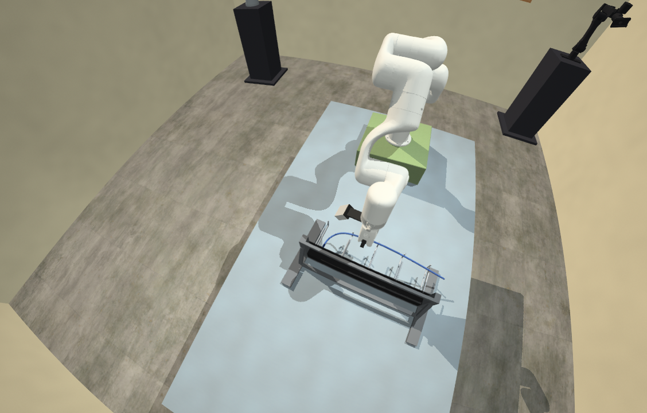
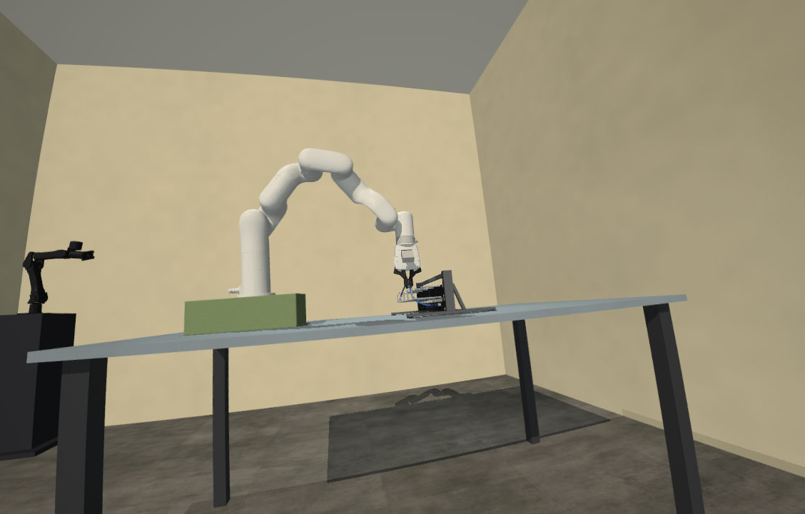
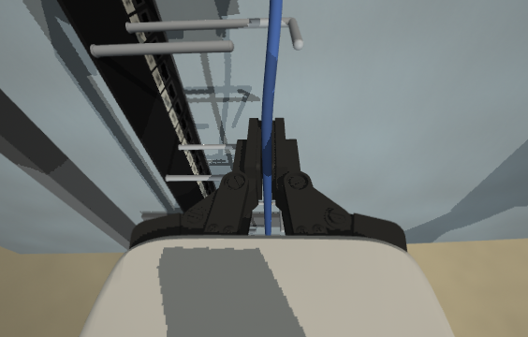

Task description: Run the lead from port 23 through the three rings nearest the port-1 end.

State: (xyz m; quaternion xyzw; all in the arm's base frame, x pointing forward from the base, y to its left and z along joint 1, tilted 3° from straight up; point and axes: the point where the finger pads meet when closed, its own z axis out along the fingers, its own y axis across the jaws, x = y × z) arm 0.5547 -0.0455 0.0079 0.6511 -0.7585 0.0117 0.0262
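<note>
Now: the patch panel rack 11 cm ahead of my hand, 6 cm below it and 3 cm to the left of it.
</note>
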